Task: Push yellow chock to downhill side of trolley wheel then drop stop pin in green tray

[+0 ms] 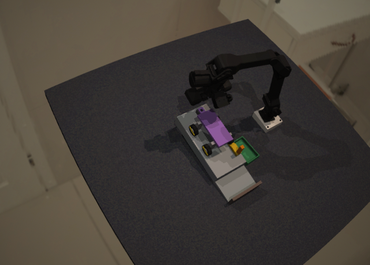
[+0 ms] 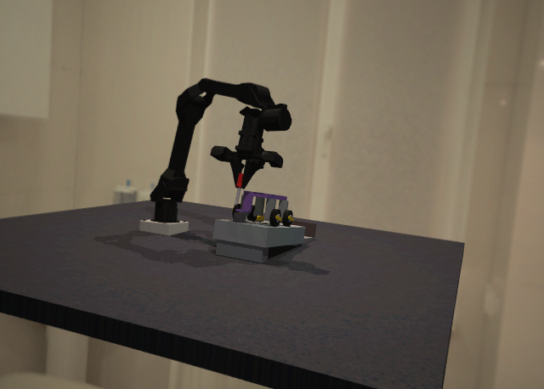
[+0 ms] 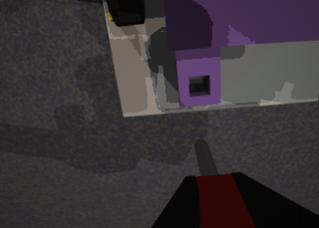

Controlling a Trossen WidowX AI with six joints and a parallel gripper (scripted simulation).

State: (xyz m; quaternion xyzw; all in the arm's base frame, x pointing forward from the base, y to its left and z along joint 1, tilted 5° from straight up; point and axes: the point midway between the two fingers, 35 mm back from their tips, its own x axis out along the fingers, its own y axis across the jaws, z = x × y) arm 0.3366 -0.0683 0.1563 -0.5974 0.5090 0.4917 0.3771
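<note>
Right now my gripper tip is 15 cm past the green tray, 20 cm to the right of it and 19 cm above it. Also, from my gripper tip: grey ramp: 13 cm to the left, 13 cm below; then purple trolley: 12 cm to the left, 7 cm below; then red-headed stop pin: right at my gripper tip.
</note>
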